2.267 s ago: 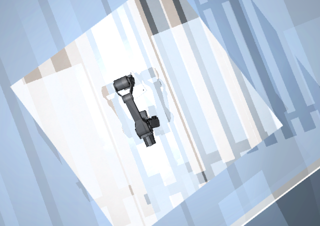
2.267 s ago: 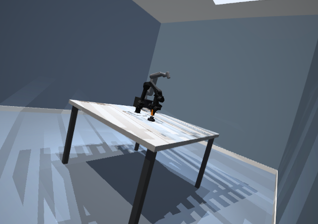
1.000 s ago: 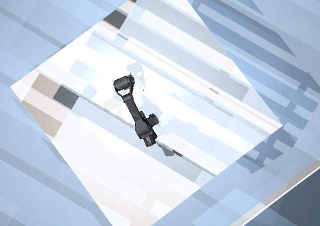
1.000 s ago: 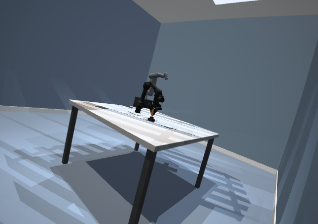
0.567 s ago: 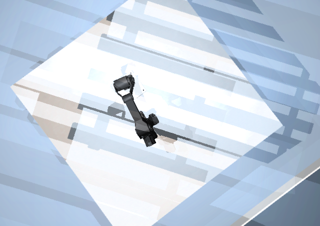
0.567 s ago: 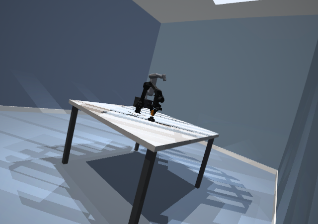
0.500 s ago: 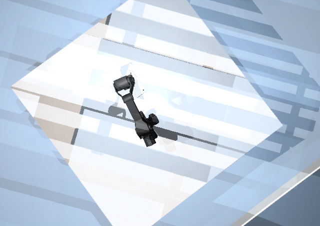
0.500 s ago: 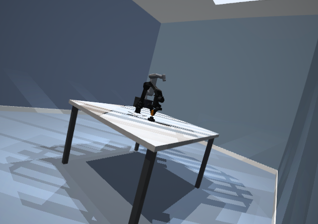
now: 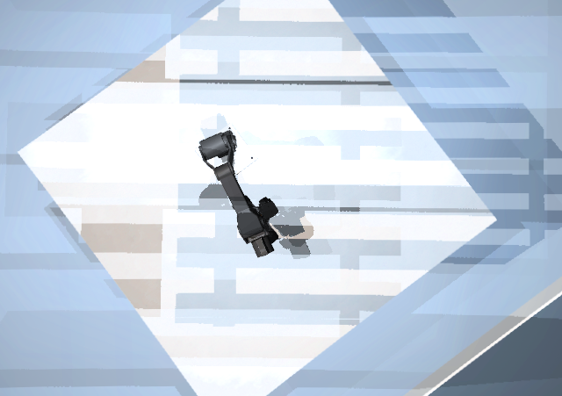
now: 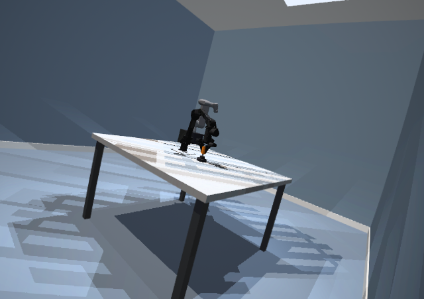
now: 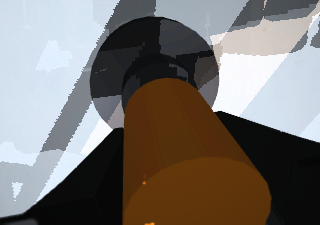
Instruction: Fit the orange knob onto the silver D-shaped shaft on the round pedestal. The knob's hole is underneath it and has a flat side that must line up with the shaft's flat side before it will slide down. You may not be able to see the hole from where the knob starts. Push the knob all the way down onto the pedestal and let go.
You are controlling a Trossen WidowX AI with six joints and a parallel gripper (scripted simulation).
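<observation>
Right now my gripper tip is 3 cm below the orange knob. Also, from my gripper tip: dark round pedestal (4 cm below).
</observation>
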